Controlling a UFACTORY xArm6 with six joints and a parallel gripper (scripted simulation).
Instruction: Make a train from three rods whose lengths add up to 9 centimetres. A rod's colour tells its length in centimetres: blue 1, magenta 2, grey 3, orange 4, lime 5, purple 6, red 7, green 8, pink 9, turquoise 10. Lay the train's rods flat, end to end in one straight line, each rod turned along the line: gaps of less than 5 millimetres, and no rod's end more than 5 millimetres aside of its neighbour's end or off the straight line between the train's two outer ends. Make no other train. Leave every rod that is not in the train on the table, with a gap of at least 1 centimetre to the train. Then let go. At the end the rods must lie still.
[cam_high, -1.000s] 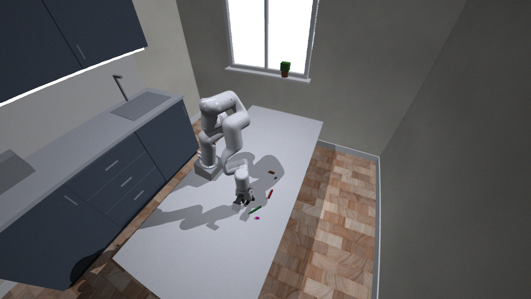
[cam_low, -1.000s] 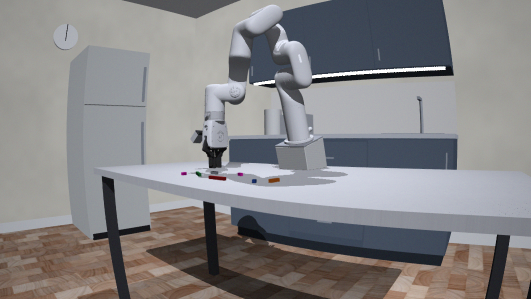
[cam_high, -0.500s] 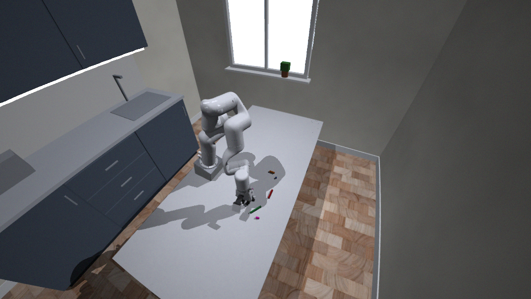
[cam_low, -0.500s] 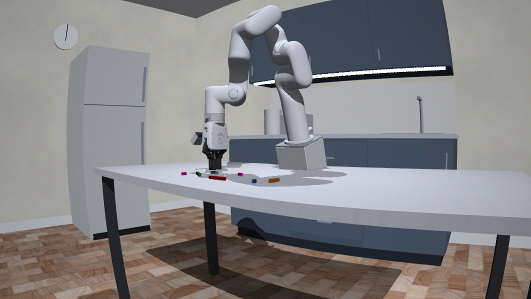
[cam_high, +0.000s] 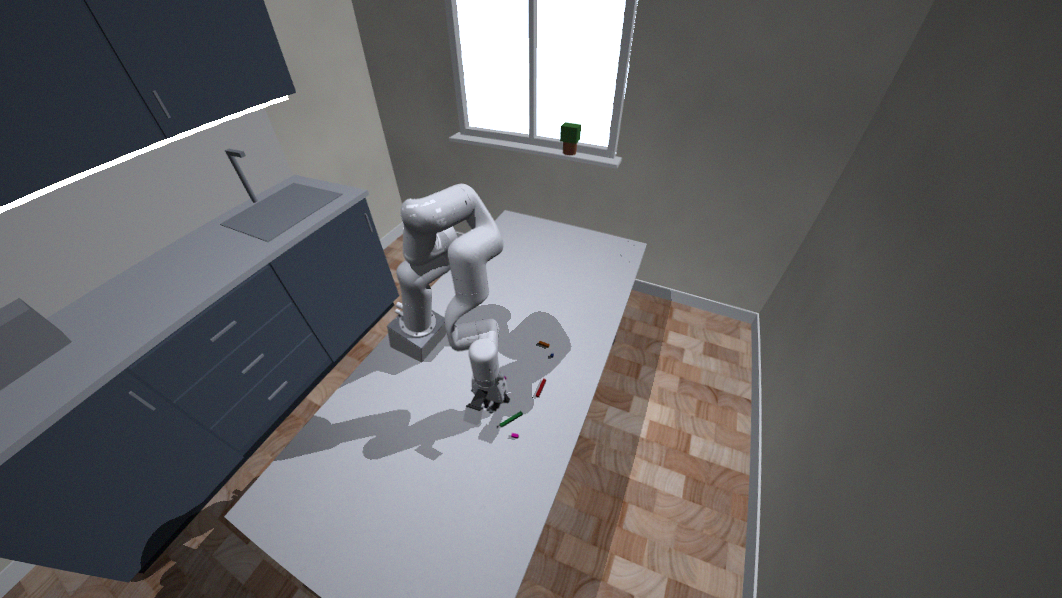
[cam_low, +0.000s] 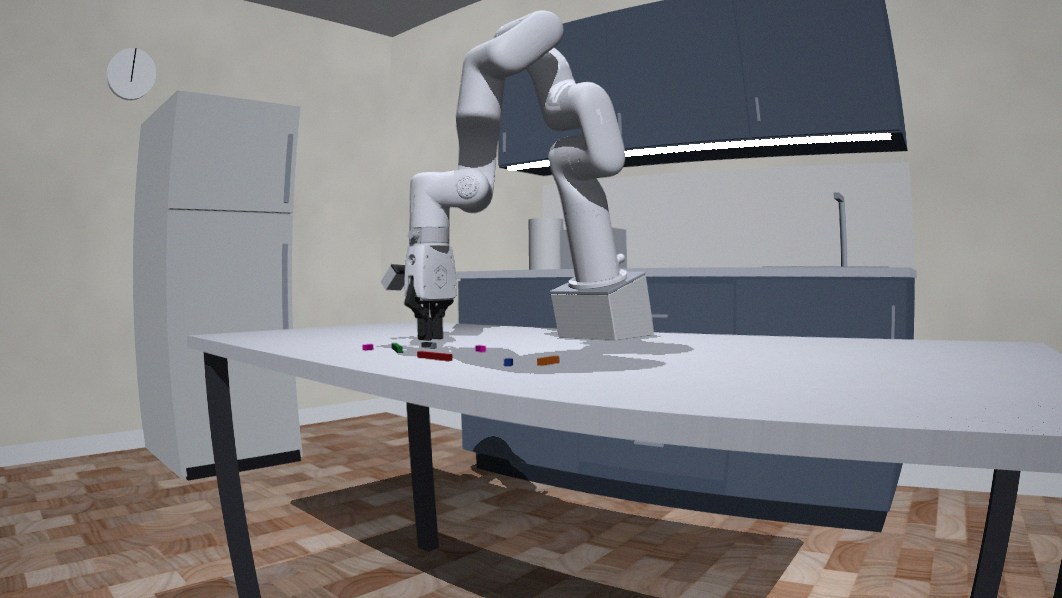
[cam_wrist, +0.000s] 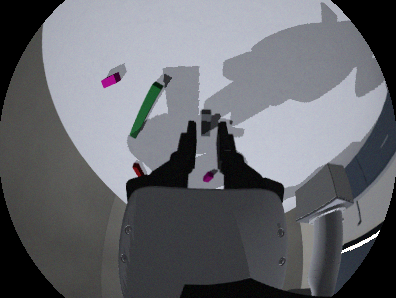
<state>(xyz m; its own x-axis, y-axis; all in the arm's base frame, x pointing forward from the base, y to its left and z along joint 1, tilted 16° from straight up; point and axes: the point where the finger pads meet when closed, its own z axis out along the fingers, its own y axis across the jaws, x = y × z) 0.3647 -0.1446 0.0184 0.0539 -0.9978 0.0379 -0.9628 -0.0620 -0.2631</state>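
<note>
My gripper is now 30 mm above the grey rod. The rest, counted from my hand: red rod 130 mm to the left, 120 mm ahead, 30 mm below; small blue rod 270 mm to the left, 110 mm ahead, 30 mm below; green rod 70 mm ahead, 30 mm below, 10 mm to the right.
</note>
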